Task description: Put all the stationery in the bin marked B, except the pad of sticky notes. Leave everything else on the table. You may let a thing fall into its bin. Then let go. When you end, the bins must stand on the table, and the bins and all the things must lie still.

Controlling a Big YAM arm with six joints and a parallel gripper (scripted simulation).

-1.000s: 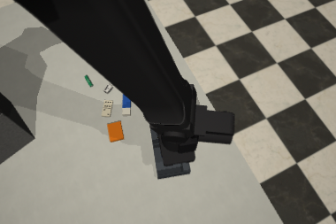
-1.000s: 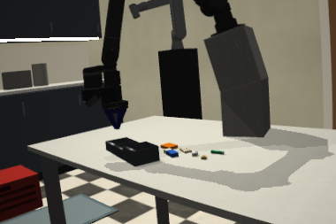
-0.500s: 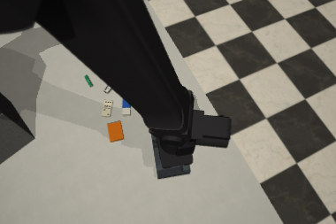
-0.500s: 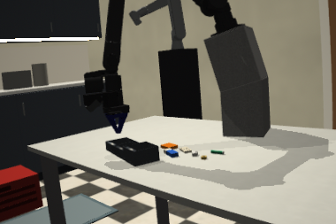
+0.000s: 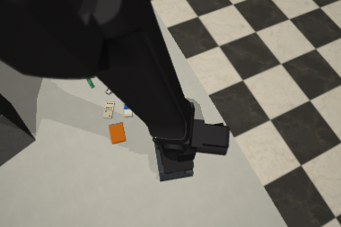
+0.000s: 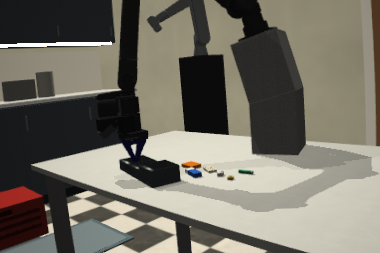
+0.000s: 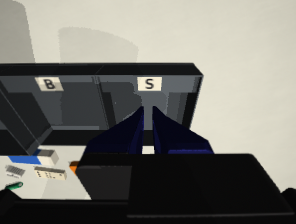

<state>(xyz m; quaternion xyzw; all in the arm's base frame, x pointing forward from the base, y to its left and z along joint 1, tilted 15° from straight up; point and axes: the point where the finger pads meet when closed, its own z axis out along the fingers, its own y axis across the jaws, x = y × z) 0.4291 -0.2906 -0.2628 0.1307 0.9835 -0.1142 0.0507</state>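
My hand is 2 cm short of the dark bin, 8 cm to the right of it and 1 cm above it. Round my hand: eraser: 5 cm behind, 19 cm to the left, 3 cm below; domino: 10 cm behind, 22 cm to the left, 3 cm below; orange sticky-note pad: 11 cm behind, 14 cm to the left, 3 cm below.
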